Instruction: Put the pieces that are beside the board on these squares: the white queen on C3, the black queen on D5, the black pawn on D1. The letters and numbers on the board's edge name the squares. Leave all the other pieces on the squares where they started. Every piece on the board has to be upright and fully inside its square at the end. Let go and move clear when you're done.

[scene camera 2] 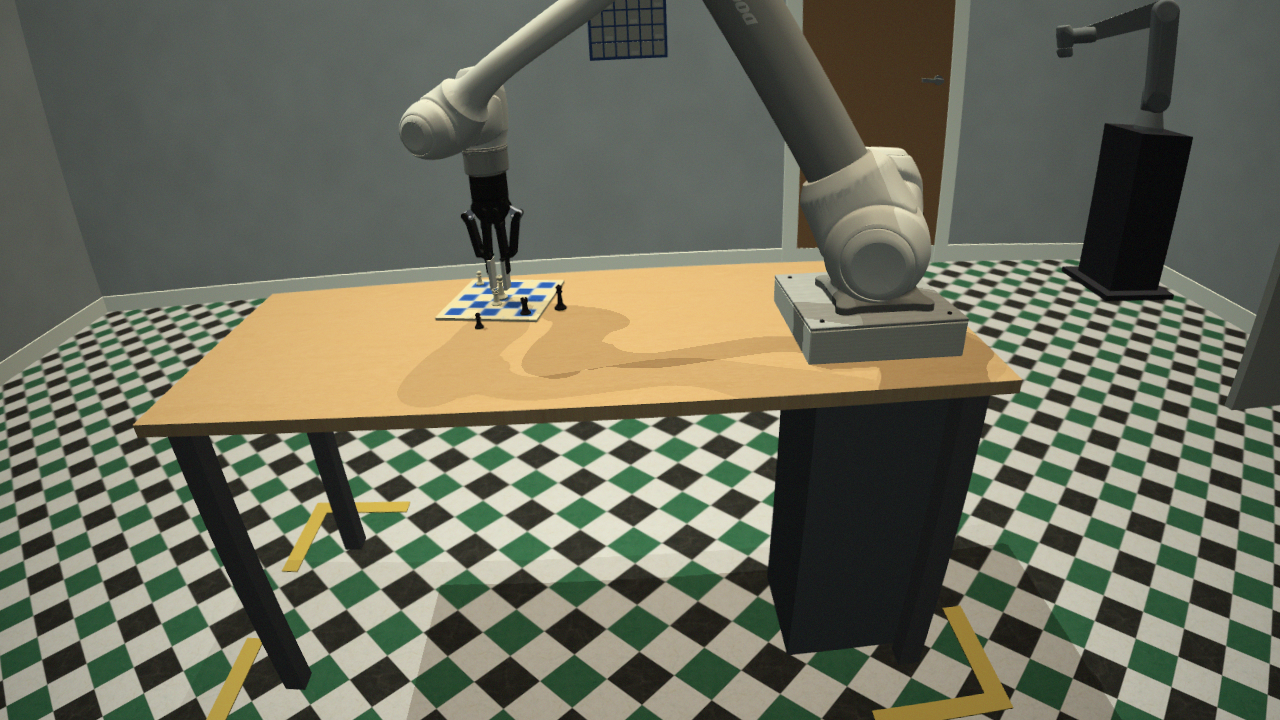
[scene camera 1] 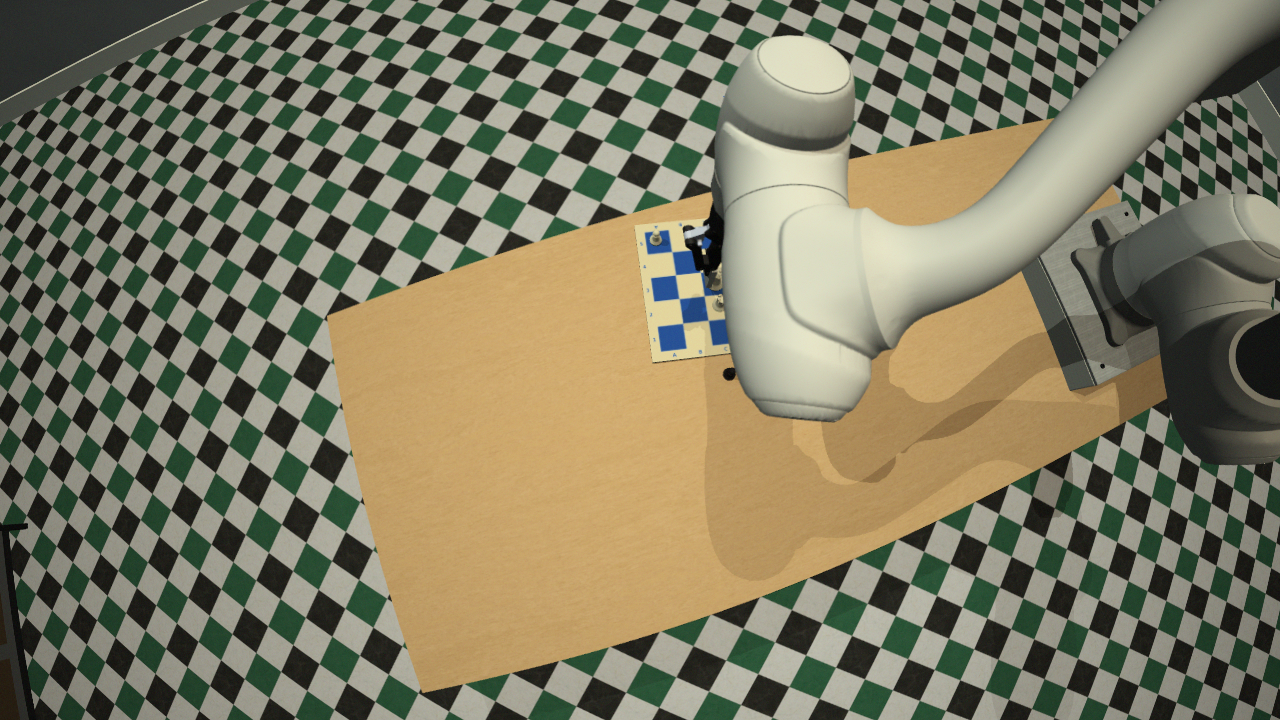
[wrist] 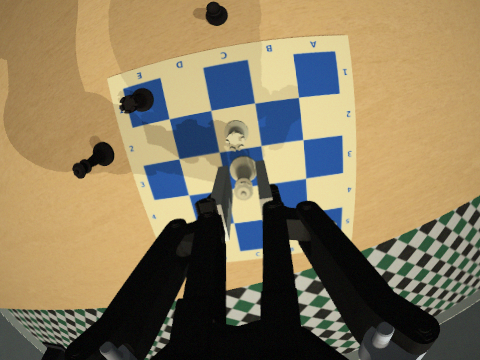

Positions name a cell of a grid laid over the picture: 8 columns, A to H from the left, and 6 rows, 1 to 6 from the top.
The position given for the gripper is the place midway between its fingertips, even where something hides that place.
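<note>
The gripper can be seen in scene camera 2, the gripper (scene camera 2: D3), as well as in scene camera 1, at the gripper (scene camera 1: E3), and in the wrist view, at the gripper (wrist: E3). A black queen (wrist: B3) is visible, and so is a white queen (wrist: E3).
</note>
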